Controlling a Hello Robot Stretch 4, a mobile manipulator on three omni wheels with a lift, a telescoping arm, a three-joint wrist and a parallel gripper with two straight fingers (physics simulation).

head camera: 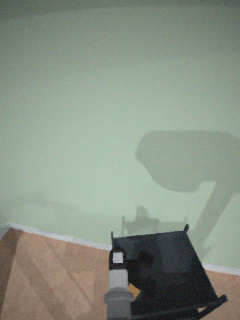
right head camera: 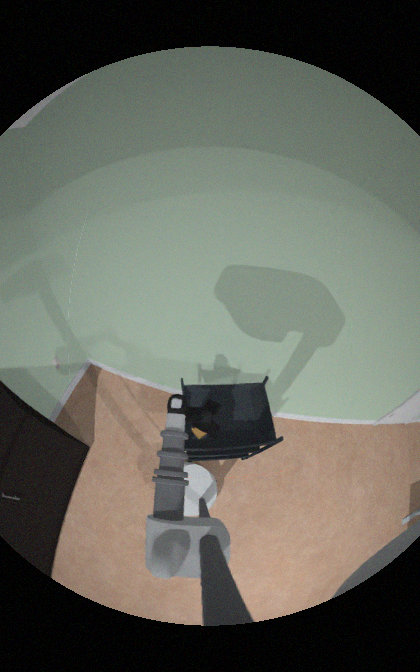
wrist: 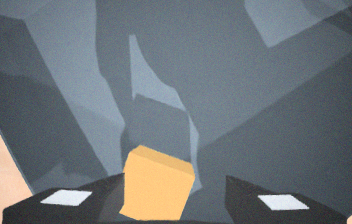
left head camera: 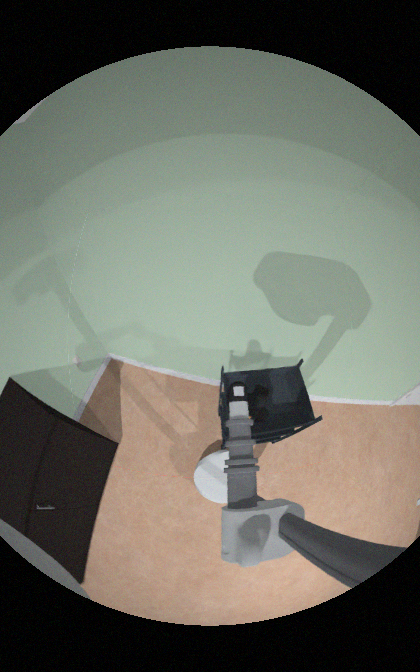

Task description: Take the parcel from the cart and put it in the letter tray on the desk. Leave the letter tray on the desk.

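Seen in the pictures: gripper, between the fingertips: [head camera: 137, 288] [wrist: 175, 189]; robot's base, origin of its link: [left head camera: 222, 475].
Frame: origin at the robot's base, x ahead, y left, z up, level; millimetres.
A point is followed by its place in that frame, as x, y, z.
The parcel, a small yellow-orange box [wrist: 155, 192] @[322, -72, 685] [right head camera: 198, 433] [head camera: 134, 291] @[309, -72, 685], lies on the dark blue-grey cart [head camera: 175, 265] @[422, -309, 635] [left head camera: 285, 395] @[429, -319, 635] [right head camera: 245, 405] [wrist: 275, 105] @[331, -214, 635]. My gripper [wrist: 175, 189] @[318, -87, 687] is open over the cart. In the wrist view the parcel shows between the two fingers, close to the left finger and well apart from the right one. Its lower edge is near the bottom of that view. In the head views the arm hides part of the cart, and the fingers cannot be made out. The letter tray and the desk cannot be made out in these views.
A green wall [head camera: 100, 125] @[839, 77, 1261] stands behind the cart. A dark brown cabinet with a handle [left head camera: 65, 480] @[-181, 916, 568] [right head camera: 35, 470] stands at the left. A white round object [left head camera: 212, 477] @[-3, 74, 187] [right head camera: 202, 482] is on the floor below the arm, near the cart's front side.
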